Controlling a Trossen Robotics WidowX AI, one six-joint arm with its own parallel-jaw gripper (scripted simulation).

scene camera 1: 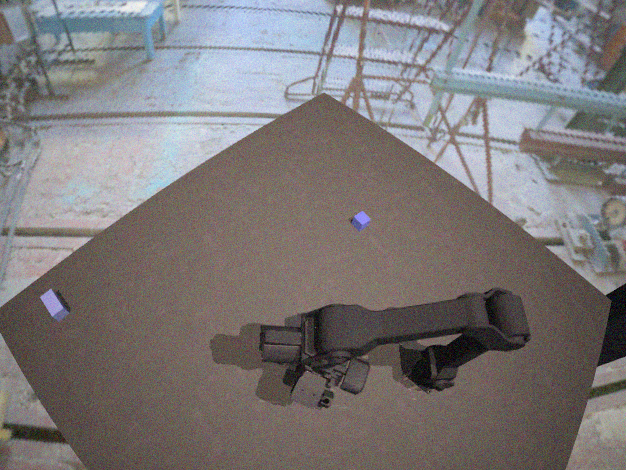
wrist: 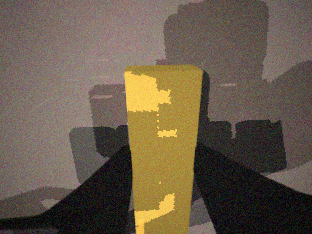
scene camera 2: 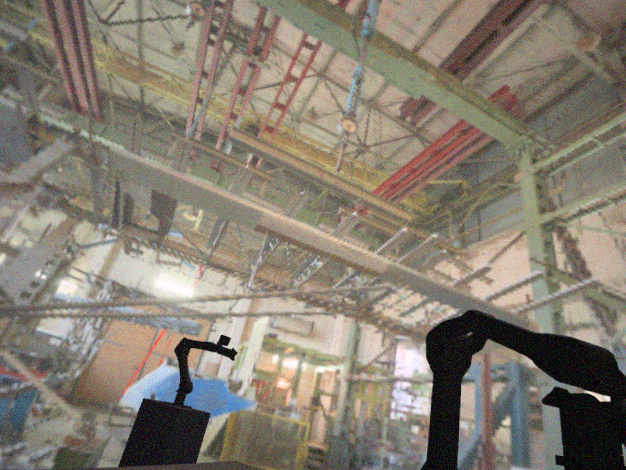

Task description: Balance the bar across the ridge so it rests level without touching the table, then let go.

Labels:
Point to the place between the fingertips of the gripper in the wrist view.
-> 161, 151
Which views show the yellow bar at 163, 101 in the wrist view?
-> The wrist view only.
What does the gripper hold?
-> A yellow bar.

